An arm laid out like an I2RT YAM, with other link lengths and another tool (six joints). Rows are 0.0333 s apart.
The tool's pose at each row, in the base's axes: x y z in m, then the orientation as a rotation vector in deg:
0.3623, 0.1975, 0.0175, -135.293, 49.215, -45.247
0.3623, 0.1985, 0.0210, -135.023, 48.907, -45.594
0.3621, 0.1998, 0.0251, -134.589, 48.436, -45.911
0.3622, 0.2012, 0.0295, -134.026, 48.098, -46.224
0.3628, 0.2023, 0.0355, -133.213, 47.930, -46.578
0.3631, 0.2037, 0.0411, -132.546, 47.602, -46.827
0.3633, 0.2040, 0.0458, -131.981, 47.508, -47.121
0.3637, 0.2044, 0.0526, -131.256, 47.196, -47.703
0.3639, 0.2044, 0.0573, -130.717, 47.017, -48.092
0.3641, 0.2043, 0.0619, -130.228, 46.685, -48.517
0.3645, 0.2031, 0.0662, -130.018, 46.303, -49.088
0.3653, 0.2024, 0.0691, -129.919, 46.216, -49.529
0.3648, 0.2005, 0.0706, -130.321, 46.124, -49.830
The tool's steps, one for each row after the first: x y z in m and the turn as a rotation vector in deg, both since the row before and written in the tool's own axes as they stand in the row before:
0.0005, -0.0028, -0.0022, 0.370, 0.159, -0.140
0.0004, -0.0034, -0.0027, 0.580, 0.091, -0.150
0.0006, -0.0037, -0.0026, 0.628, 0.124, -0.018
0.0017, -0.0048, -0.0034, 0.760, 0.200, 0.178
0.0012, -0.0047, -0.0032, 0.709, 0.083, 0.050
0.0016, -0.0034, -0.0029, 0.517, 0.184, 0.121
0.0024, -0.0049, -0.0041, 0.751, 0.331, -0.011
0.0018, -0.0032, -0.0029, 0.533, 0.232, 0.033
0.0019, -0.0031, -0.0028, 0.560, 0.215, -0.087
0.0027, -0.0023, -0.0028, 0.348, 0.302, -0.288
0.0021, -0.0018, -0.0015, 0.119, 0.294, -0.137
0.0016, 0.0004, -0.0019, -0.295, 0.180, -0.328

